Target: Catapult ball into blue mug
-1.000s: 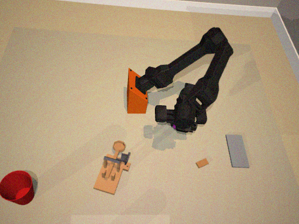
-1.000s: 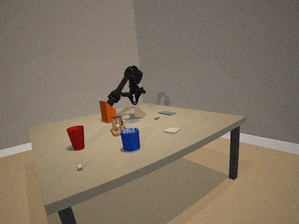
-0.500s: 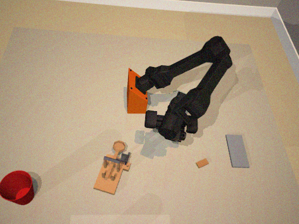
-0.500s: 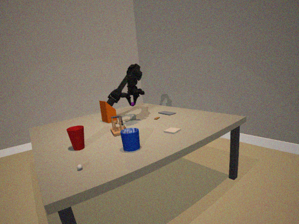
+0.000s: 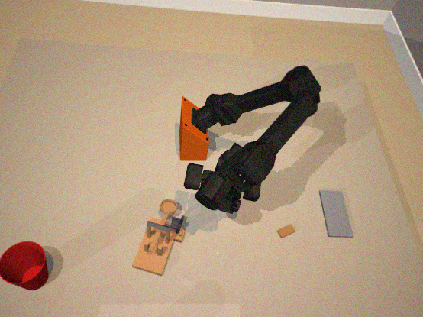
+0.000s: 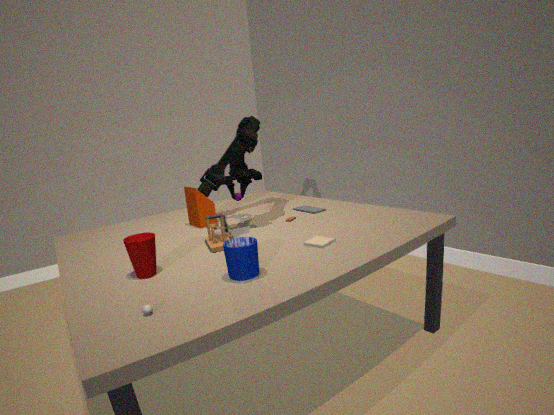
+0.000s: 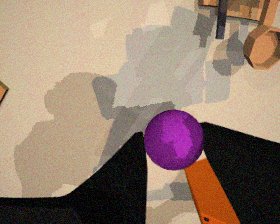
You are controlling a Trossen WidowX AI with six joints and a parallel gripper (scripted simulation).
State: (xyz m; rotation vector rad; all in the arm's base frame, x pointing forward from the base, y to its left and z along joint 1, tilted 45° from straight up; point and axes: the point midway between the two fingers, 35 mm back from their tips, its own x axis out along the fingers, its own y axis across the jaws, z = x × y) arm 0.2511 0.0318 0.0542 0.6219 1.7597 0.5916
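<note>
The wooden catapult is 12 cm to the right of my gripper tip, 8 cm below it and 7 cm ahead of it. Also, from my gripper tip: small wooden block (22 cm to the left, 13 cm below, 4 cm ahead); then grey plate (38 cm to the left, 13 cm below, 3 cm behind); then purple ball (1 cm above).
</note>
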